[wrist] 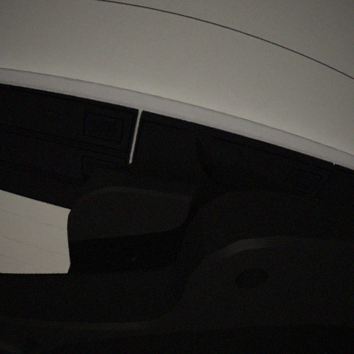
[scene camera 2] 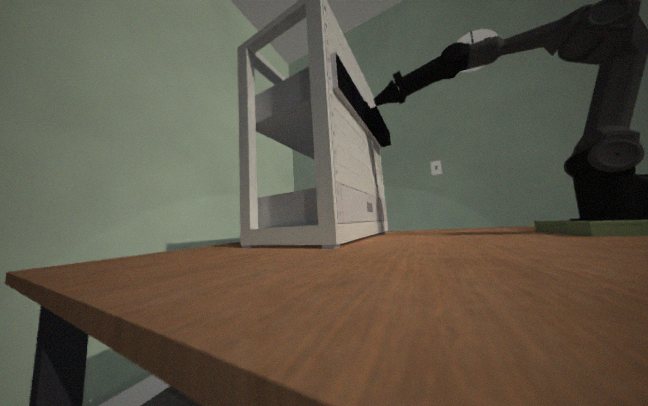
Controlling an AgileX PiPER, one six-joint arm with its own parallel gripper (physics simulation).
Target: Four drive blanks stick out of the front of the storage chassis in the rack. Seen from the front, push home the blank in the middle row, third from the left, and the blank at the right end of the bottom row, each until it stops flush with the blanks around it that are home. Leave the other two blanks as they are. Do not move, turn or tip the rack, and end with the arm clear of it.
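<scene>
The pale rack (scene camera 2: 322,150) stands upright on the table. The storage chassis (scene camera 2: 352,95) shows a black front in its upper half, seen nearly edge-on in the scene view. In the wrist view its dark front (wrist: 55,112) crosses below a pale edge, with a thin bright gap between two dark faces. Rows are too dark to count, and which blanks stick out cannot be told. My gripper (scene camera 2: 376,104) (wrist: 187,153) looks shut and empty, its tip at the chassis front, close to or touching it. The tip's contact and the blanks behind the fingers are hidden in darkness.
The wooden table (scene camera 2: 320,300) carries the rack near its left side. The arm's base stands on a green plate (scene camera 2: 607,228) at the right. Pale panels (scene camera 2: 352,165) (wrist: 30,237) lie below the chassis. A wall outlet (scene camera 2: 436,167) is behind.
</scene>
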